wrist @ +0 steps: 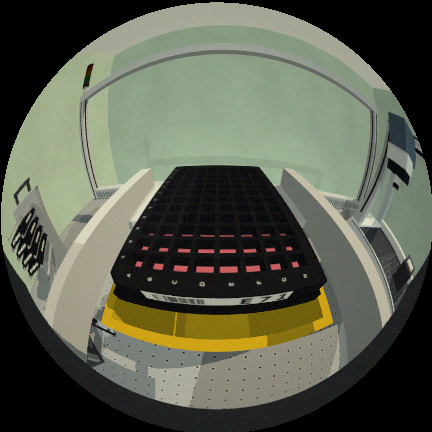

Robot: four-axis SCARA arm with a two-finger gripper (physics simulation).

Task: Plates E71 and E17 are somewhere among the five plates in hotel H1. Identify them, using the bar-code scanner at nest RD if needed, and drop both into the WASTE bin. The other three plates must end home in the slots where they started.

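Frame: origin at the arm's base, x ahead, y left, z up, level; metres.
Seen in the pictures: gripper, fingertip midpoint: [216,176].
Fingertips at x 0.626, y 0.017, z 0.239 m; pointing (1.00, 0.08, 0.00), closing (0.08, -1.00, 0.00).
Offsets run from my fingertips to a thing's top centre. "pt": to the spot under its first point. Level surfaces: height alone.
My gripper [216,176] is shut on a black plate {dx -0.024, dy -0.002, dz -0.002 m} [220,220], with one pale finger along each long side. The plate is level. Its near-edge label shows a bar code and reads E71, and pink shows through its nearest rows of wells. A yellow bin {dx -0.023, dy -0.002, dz -0.027 m} [215,343] is below the plate; its near rim and part of its inside show past the plate's near edge, and the rest is hidden under the plate. No lettering shows on the bin. Plate E17 and nest RD cannot be made out in the wrist view.
A perforated grey deck {dz -0.226 m} [240,377] extends in front of the bin. A rack with several black items {pt dx -0.100, dy +0.379, dz -0.045 m} [31,240] is at the far left. A blue and white device [400,145] stands at the right. A grey frame [225,49] spans the back, with a signal light [88,75] at its left.
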